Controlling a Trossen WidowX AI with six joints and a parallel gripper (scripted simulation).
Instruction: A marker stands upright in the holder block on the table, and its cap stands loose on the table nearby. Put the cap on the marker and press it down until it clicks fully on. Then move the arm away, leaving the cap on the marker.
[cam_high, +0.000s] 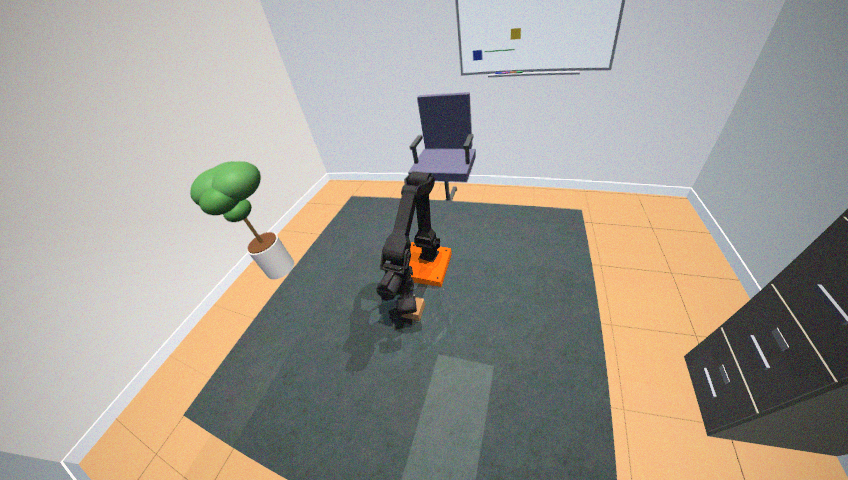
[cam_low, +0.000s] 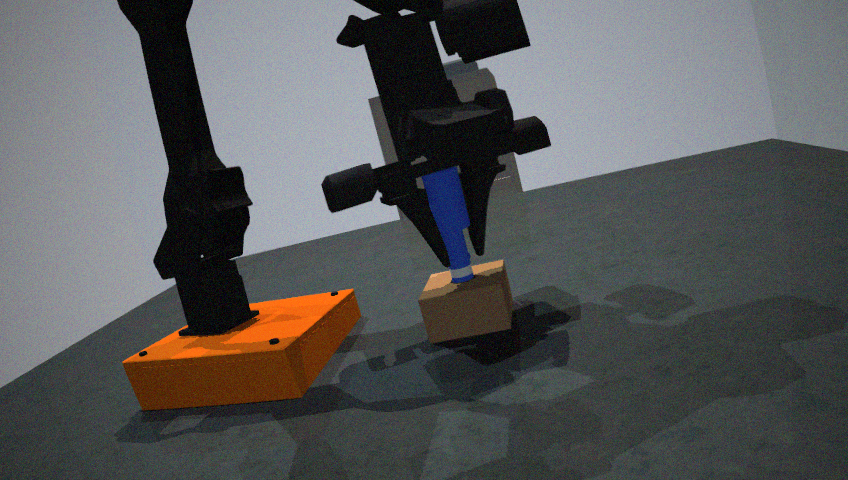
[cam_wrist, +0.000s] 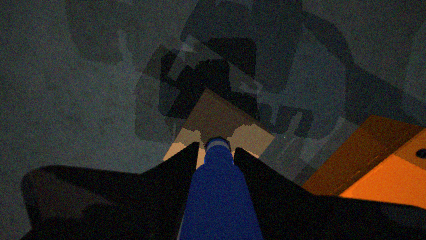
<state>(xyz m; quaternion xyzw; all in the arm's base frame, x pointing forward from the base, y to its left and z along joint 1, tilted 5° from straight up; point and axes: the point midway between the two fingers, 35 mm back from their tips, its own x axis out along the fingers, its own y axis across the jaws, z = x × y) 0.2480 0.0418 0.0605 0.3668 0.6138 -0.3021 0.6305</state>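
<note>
The white band is 10 mm behind my gripper tip and 10 mm below it. Round my gripper tip: tan holder block: 10 mm behind, 40 mm below; blue cap: 50 mm above.
</note>
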